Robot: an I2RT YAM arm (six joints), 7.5 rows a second.
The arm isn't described. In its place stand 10 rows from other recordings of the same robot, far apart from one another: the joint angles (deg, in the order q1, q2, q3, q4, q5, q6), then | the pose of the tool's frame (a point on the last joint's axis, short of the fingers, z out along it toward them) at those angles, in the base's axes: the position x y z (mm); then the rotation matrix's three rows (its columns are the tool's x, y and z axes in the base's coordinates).
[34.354 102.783 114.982 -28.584 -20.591 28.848] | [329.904, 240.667, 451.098], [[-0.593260, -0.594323, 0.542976], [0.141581, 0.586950, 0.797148], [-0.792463, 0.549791, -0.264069]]
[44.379 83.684 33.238 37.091 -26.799 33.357] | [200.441, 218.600, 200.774], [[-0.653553, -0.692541, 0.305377], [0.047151, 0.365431, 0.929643], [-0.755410, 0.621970, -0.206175]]
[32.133 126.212 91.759 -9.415 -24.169 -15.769] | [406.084, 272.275, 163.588], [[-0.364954, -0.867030, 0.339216], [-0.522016, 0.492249, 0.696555], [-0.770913, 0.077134, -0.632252]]
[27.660 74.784 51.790 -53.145 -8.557 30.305] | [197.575, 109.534, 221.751], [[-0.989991, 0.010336, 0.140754], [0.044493, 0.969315, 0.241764], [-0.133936, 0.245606, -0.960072]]
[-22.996 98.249 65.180 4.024 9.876 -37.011] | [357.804, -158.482, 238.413], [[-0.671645, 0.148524, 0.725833], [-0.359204, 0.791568, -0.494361], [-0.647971, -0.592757, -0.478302]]
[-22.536 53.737 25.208 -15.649 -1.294 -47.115] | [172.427, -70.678, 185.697], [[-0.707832, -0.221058, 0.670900], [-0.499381, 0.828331, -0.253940], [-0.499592, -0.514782, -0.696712]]
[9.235 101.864 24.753 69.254 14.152 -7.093] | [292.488, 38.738, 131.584], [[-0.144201, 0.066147, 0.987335], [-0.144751, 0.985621, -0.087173], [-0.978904, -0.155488, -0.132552]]
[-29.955 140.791 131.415 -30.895 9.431 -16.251] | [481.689, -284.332, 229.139], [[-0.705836, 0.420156, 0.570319], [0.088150, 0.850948, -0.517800], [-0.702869, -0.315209, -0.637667]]
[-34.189 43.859 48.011 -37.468 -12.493 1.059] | [137.123, -83.840, 314.269], [[-0.446885, 0.407418, 0.796432], [0.325391, 0.903322, -0.279518], [-0.833315, 0.134240, -0.536251]]
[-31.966 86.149 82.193 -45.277 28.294 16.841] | [262.215, -183.524, 340.073], [[-0.403840, 0.883640, 0.236842], [0.552715, 0.441970, -0.706519], [-0.728985, -0.154414, -0.666886]]
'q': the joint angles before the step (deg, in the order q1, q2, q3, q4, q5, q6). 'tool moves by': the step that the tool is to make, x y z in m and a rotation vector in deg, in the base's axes. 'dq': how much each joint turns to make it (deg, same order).
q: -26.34, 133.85, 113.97, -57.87, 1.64, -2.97
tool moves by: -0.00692, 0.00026, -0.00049, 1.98, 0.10, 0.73
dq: -0.49, -1.21, -2.10, -0.07, -1.94, -0.84
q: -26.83, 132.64, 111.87, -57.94, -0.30, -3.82
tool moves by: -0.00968, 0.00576, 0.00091, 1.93, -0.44, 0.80
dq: -0.06, -2.70, -4.33, 1.15, -2.05, -0.48
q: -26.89, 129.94, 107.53, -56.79, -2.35, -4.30
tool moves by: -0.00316, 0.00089, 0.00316, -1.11, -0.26, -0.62
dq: 0.00, -1.26, -1.45, 0.93, 0.98, 0.44
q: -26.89, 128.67, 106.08, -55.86, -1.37, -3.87
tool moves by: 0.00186, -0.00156, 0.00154, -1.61, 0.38, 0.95
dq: 0.04, 0.36, 0.92, -0.19, 1.39, -1.22
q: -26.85, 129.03, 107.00, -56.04, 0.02, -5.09
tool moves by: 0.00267, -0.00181, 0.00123, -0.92, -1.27, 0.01
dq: -0.03, 0.06, 0.23, 1.38, 0.23, -0.10
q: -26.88, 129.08, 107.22, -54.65, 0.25, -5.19
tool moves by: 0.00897, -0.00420, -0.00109, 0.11, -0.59, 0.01
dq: 0.01, 2.35, 3.66, -0.83, -0.35, 0.09
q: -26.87, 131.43, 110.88, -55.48, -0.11, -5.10
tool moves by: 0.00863, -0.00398, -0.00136, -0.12, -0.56, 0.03
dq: 0.03, 2.32, 3.60, -0.73, -0.14, 0.04
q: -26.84, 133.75, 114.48, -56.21, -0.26, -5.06
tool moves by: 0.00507, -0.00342, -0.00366, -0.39, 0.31, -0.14
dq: -0.05, 1.84, 2.38, -0.64, 0.49, -0.04
